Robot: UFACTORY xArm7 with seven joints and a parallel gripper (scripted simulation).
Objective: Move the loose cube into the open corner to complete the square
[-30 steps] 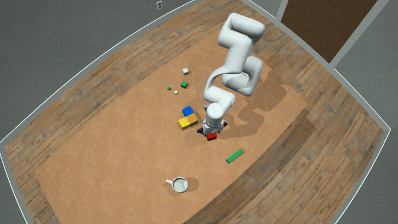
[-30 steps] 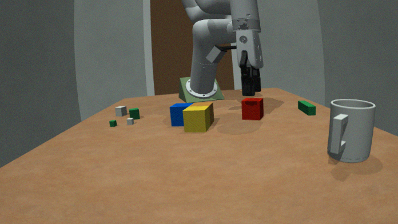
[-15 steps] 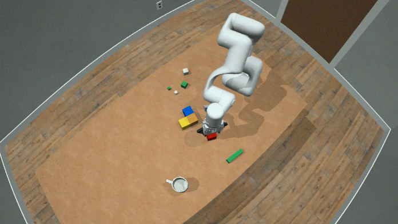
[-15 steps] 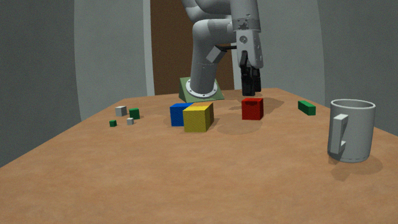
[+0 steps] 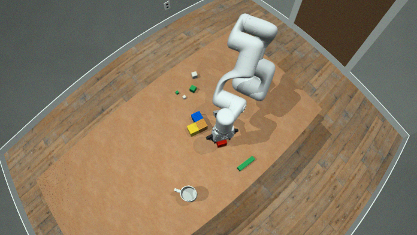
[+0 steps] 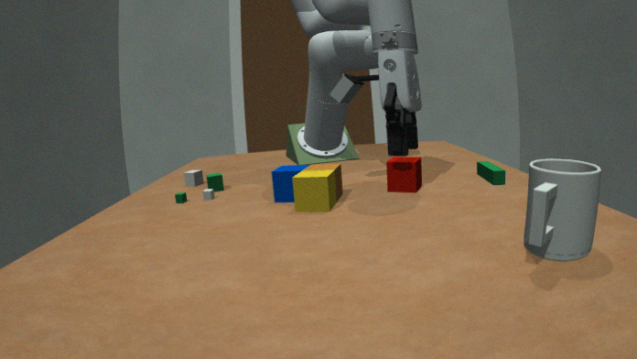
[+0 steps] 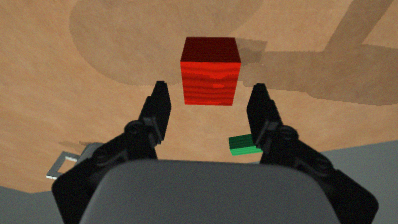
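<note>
Right now my hand is 5 cm above the red cube. Round my hand: yellow cube 15 cm to the right, 5 cm below, 5 cm ahead; orange cube 13 cm to the right, 5 cm below; blue cube 18 cm to the right, 5 cm below, 1 cm behind.
</note>
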